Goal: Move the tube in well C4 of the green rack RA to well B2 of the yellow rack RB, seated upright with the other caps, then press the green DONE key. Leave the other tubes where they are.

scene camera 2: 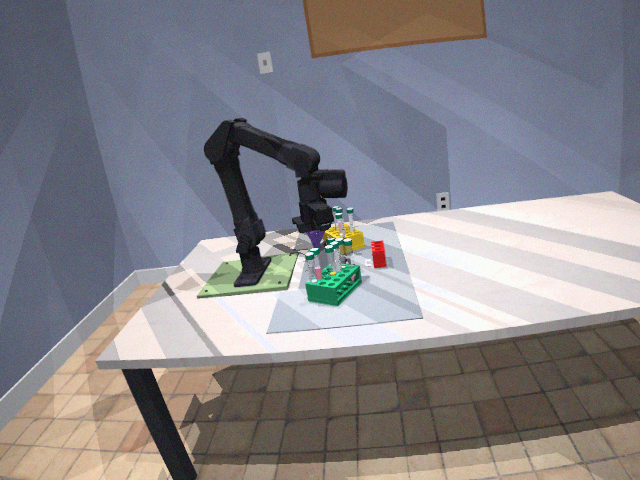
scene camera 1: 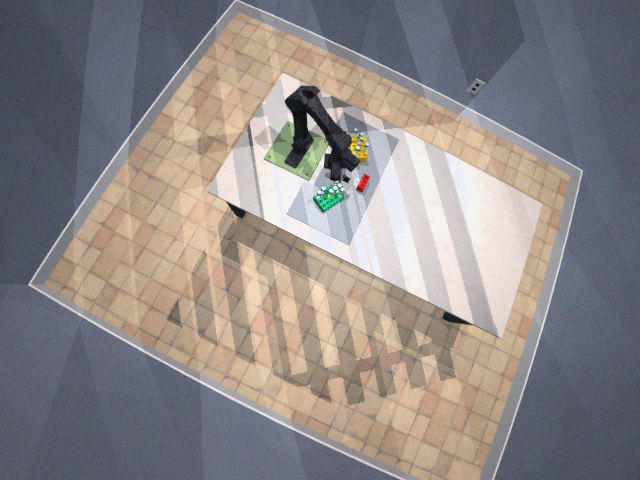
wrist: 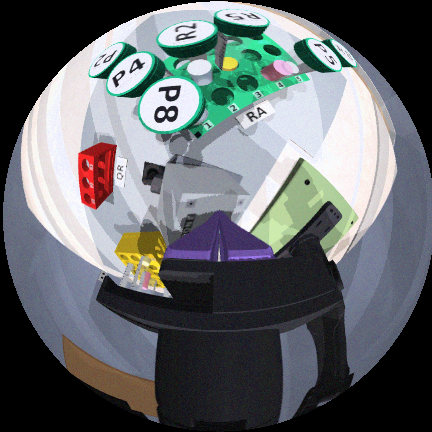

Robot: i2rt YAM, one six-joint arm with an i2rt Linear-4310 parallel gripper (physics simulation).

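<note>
A grey box is there for me to see, and so is my gripper.
</note>
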